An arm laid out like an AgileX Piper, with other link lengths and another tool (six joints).
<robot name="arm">
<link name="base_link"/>
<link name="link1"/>
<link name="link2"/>
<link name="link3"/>
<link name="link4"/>
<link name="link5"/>
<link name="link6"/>
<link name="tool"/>
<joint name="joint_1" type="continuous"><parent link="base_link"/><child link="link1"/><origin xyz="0.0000 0.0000 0.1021" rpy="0.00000 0.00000 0.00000"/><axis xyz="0 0 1"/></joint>
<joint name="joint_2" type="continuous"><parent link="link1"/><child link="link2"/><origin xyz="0.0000 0.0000 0.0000" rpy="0.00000 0.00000 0.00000"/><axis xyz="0 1 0"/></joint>
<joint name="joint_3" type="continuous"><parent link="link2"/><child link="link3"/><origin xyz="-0.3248 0.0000 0.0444" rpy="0.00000 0.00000 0.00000"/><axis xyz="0 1 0"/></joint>
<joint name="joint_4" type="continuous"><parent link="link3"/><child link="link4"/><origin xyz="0.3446 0.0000 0.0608" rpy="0.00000 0.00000 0.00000"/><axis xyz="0.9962 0 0.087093"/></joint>
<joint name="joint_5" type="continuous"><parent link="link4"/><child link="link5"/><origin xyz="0.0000 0.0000 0.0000" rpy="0.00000 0.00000 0.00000"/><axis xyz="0 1 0"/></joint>
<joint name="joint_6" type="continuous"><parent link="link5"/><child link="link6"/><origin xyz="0.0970 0.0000 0.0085" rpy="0.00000 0.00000 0.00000"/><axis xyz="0.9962 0 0.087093"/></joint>
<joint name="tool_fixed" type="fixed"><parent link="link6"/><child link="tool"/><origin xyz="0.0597 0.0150 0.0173" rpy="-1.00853 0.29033 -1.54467"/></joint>
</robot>
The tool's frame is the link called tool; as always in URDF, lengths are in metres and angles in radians. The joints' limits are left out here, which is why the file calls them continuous.
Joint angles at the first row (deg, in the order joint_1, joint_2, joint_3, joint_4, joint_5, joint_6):
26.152, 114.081, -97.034, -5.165, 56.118, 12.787
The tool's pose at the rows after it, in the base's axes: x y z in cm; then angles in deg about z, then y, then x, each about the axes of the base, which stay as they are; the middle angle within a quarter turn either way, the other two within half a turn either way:
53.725, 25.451, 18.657, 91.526, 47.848, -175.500
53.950, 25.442, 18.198, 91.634, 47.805, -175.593
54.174, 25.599, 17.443, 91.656, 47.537, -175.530
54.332, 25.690, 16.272, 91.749, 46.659, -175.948
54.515, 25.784, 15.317, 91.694, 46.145, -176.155
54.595, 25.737, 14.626, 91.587, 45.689, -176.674
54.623, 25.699, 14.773, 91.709, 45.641, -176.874
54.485, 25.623, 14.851, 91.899, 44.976, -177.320
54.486, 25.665, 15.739, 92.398, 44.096, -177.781
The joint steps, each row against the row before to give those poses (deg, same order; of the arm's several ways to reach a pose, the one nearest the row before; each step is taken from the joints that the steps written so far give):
-0.886, 0.883, -0.008, -0.001, 0.003, -0.072
-0.107, 0.528, -0.051, 0.001, -0.430, -0.001
0.000, 0.827, -0.053, 0.179, -0.567, 0.000
0.000, 1.141, -0.002, 0.054, -0.195, 0.001
0.001, 0.982, -0.046, 0.000, -0.373, -0.045
0.000, 0.654, 0.001, -0.363, 0.006, 0.001
-0.018, 0.001, -0.266, -0.093, 0.367, 0.062
0.000, -0.001, -0.265, 0.031, 1.010, 0.000
0.000, 0.109, -1.802, 0.355, 2.560, 0.000

